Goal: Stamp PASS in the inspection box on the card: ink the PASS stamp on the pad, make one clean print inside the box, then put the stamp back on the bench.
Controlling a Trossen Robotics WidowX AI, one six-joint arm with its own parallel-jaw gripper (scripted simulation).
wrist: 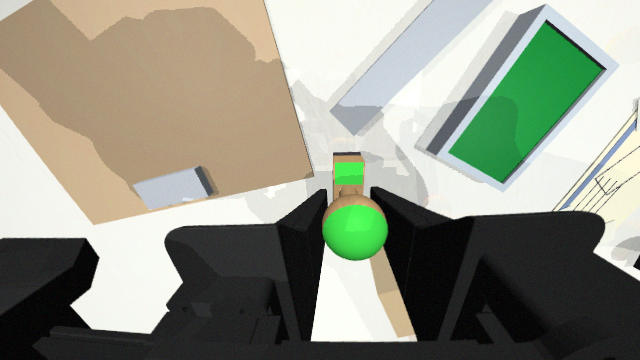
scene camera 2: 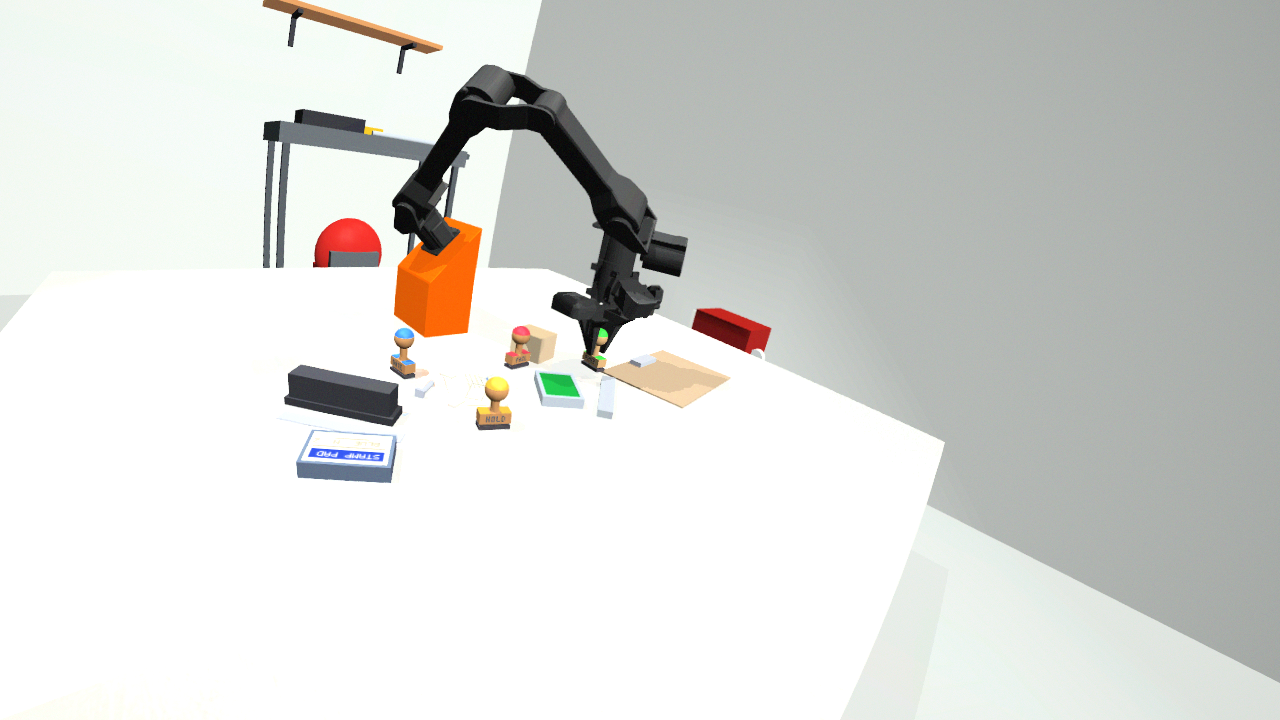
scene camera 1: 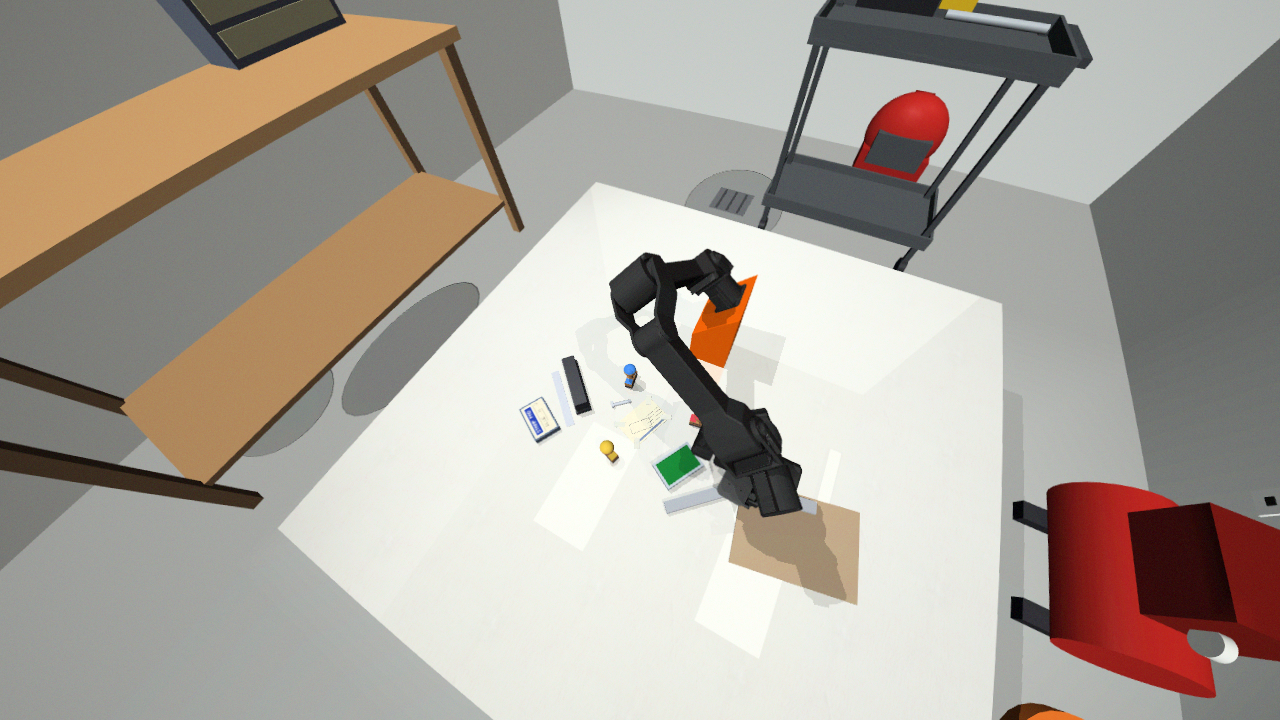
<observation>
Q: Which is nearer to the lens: the red stamp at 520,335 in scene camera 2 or the yellow stamp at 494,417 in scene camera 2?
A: The yellow stamp.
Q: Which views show the black block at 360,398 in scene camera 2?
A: Scene camera 2 and scene camera 1 only.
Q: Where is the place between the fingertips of my gripper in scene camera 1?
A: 735,469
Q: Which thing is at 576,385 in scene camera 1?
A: A black block.
</observation>
